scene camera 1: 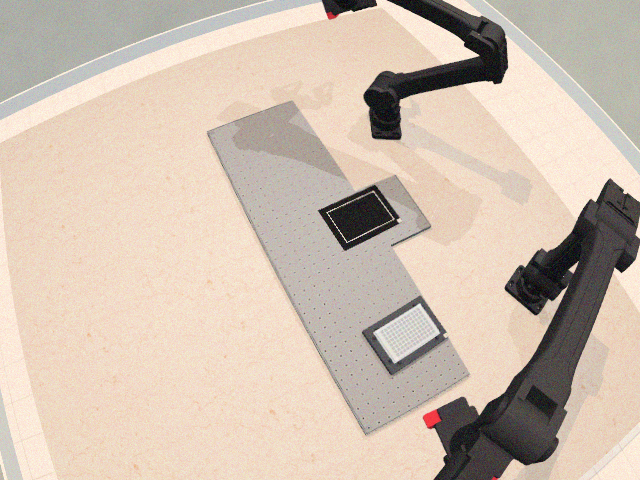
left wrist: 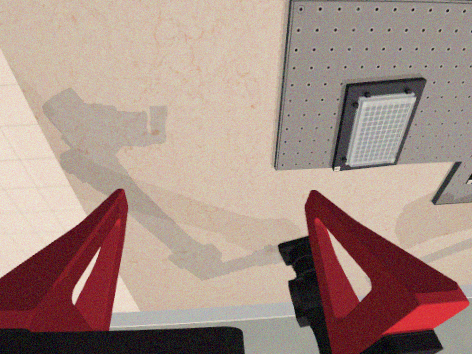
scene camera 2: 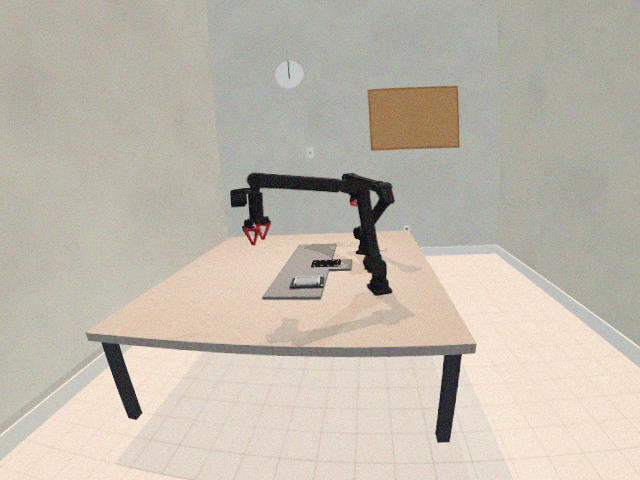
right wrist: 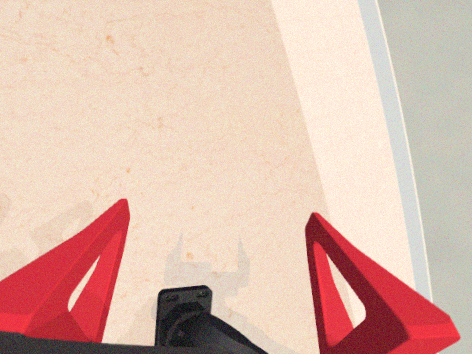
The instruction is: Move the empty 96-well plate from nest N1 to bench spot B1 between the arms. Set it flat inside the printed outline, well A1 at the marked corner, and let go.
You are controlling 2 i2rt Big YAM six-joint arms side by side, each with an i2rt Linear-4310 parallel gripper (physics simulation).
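Places are measured from the left arm's base along level axes (x ahead, y left, z up), in centimetres.
Where they show: left gripper, fingertip midpoint: (scene camera 1: 446,452) (left wrist: 220,197) (scene camera 2: 258,242); right gripper, fingertip midpoint: (scene camera 1: 354,7) (right wrist: 221,214); left arm's base, origin of the base link: (scene camera 1: 527,291) (left wrist: 304,247) (scene camera 2: 379,289); right arm's base, origin of the base link: (scene camera 1: 384,124) (right wrist: 181,323).
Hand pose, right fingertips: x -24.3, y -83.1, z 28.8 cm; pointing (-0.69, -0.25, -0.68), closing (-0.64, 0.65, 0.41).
Note:
Each offset is from my right fingertips to the top centre of the thing. "spot": to the spot under its first point. Level surfaces: height alone.
The white 96-well plate {dx +55.4, dy +65.1, dz -24.9 cm} (scene camera 1: 407,333) (scene camera 2: 308,280) (left wrist: 382,130) sits flat in the dark nest N1 {dx +55.4, dy +65.1, dz -25.4 cm} (scene camera 1: 419,350) (left wrist: 385,88). A small white mark {dx +49.7, dy +72.4, dz -26.4 cm} (scene camera 1: 445,335) (left wrist: 337,169) is at one nest corner. Bench spot B1 {spot: dx +39.2, dy +37.8, dz -27.4 cm} (scene camera 1: 361,217) (scene camera 2: 326,262) is a black pad with a white outline {spot: dx +45.6, dy +35.3, dz -27.3 cm} (scene camera 1: 336,227) and a white corner mark {dx +33.2, dy +45.3, dz -27.3 cm} (scene camera 1: 398,220); the outline is empty. My left gripper (scene camera 2: 258,240) (left wrist: 220,197) is open and empty, high above the table and off to the side of the plate. My right gripper (right wrist: 221,214) is open and empty, far from plate and spot.
The grey perforated board {dz -27.5 cm} (scene camera 1: 294,268) (left wrist: 310,115) carries nest and spot. The right arm's base (scene camera 1: 386,124) stands near the board's upper part, and the left arm's base (scene camera 1: 532,289) is right of the nest in scene camera 1. The table edge shows in both wrist views.

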